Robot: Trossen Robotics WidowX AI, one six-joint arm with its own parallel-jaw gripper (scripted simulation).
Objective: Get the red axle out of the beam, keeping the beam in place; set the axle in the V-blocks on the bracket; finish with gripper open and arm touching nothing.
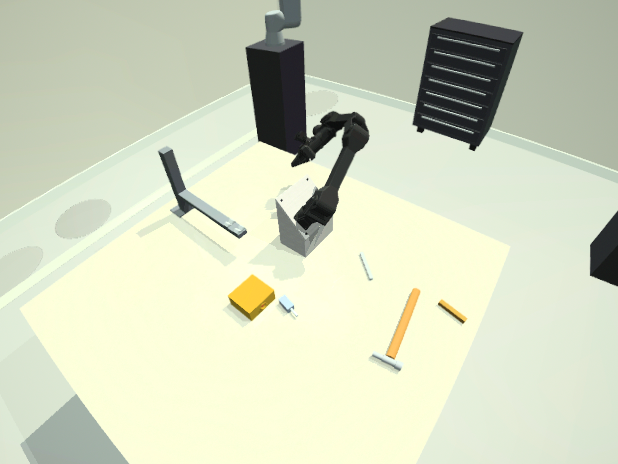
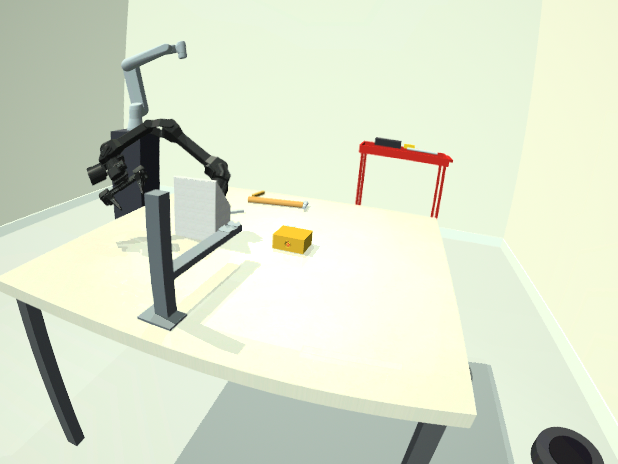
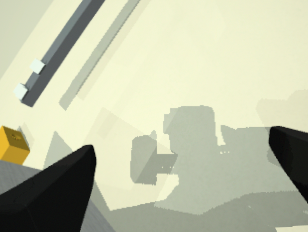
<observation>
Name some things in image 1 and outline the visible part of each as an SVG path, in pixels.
A yellow beam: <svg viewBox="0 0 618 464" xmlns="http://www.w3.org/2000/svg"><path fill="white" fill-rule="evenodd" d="M251 275L228 295L228 299L234 308L253 322L275 299L275 293L272 288L254 275Z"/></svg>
A hammer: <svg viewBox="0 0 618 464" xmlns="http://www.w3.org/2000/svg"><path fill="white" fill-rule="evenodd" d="M417 288L412 289L387 354L383 355L375 351L372 353L372 356L385 364L393 366L398 371L402 369L403 362L400 360L395 361L395 358L420 295L420 290Z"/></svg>
</observation>
